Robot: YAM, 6 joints.
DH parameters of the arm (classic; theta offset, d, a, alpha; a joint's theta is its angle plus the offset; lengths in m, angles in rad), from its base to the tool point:
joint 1: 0 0.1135 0.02 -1.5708
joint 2: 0 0 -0.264 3.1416
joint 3: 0.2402 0 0.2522 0
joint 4: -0.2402 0 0.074 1.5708
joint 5: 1.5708 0 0 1.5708
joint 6: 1.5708 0.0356 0 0
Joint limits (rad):
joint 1: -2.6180..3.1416
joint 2: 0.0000..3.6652
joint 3: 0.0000..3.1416
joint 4: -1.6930..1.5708
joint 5: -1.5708..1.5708
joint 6: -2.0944..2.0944
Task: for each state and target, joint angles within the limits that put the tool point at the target. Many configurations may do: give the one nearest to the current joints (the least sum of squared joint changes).
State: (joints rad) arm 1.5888 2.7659 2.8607 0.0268 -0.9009 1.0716
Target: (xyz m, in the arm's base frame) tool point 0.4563 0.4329 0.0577
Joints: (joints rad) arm 0.7191 3.1194 2.7574 0.0442 -0.7853 1.0716
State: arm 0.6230 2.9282 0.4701 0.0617 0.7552 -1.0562
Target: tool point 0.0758 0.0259 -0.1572
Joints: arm 0.6273 3.0863 0.6786 0.1313 0.7217 -1.0562
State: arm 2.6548 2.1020 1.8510 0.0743 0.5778 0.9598
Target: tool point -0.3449 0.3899 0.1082
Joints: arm 2.3329 2.4085 1.6889 0.0339 0.5866 0.9598
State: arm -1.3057 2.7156 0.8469 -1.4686 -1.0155 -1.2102
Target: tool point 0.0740 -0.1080 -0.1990
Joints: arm -1.2015 3.3808 1.3458 -1.0630 -1.0040 -1.2102
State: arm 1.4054 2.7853 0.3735 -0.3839 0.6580 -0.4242
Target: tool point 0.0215 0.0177 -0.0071
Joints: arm 1.4839 2.6722 0.2906 -0.4885 0.5926 -0.4242
